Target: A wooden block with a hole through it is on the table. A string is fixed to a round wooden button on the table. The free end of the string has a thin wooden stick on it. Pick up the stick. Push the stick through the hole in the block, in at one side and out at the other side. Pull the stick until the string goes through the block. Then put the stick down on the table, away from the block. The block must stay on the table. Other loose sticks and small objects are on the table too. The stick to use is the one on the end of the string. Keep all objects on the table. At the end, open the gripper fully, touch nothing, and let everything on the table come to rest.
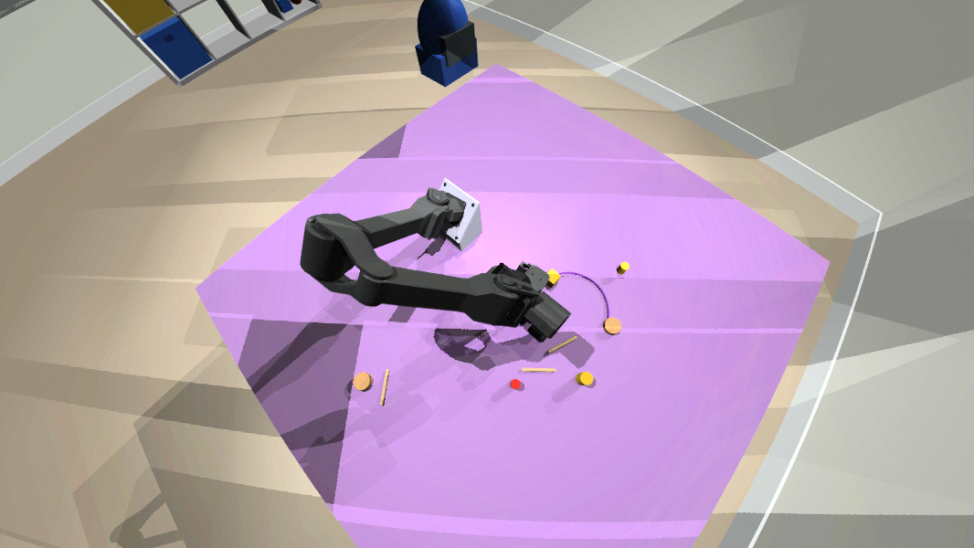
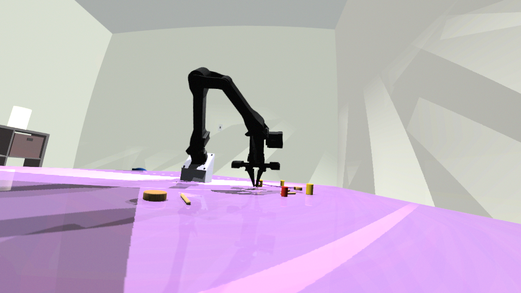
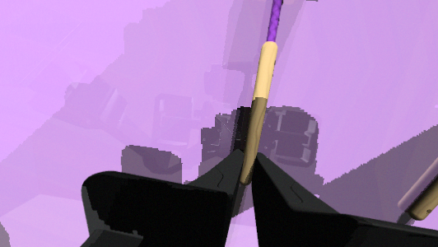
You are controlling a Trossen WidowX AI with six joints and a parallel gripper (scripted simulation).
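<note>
Now: gripper tip 20 mm short of the yellow wooden block, 110 mm to the right of it and 10 mm below it. Also, from my gripper tip: thin stick (40 mm to the left, 10 mm above); then red piece (90 mm ahead, 140 mm to the right, 10 mm above).
</note>
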